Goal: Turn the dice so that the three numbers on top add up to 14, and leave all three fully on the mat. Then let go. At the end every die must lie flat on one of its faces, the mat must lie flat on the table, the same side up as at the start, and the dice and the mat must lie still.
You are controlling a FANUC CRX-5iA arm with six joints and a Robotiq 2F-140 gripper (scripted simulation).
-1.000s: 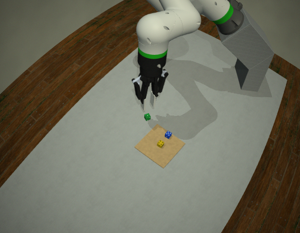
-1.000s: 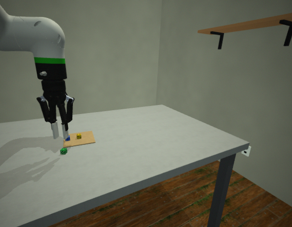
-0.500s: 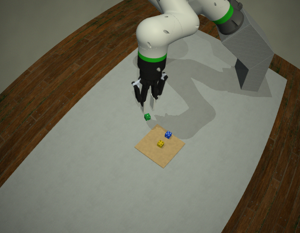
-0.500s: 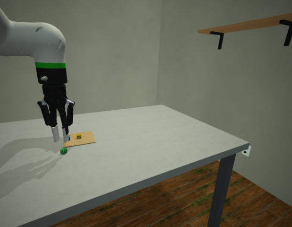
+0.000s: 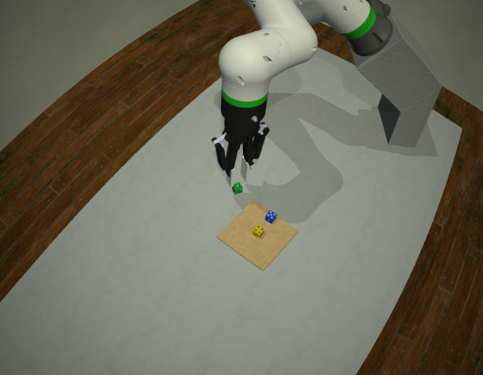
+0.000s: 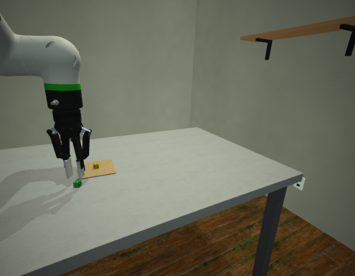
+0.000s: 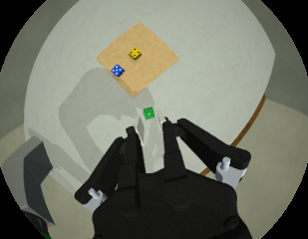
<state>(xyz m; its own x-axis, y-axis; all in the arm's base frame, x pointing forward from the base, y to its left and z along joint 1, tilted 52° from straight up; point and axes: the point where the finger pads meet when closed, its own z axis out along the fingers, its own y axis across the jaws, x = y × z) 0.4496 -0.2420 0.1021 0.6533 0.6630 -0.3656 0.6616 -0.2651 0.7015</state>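
My hand is 60 mm above the green die. The rest, counted from my hand: yellow die: 100 mm ahead, 90 mm to the left, 60 mm below; tan mat: 100 mm ahead, 90 mm to the left, 70 mm below; blue die: 60 mm ahead, 110 mm to the left, 60 mm below.
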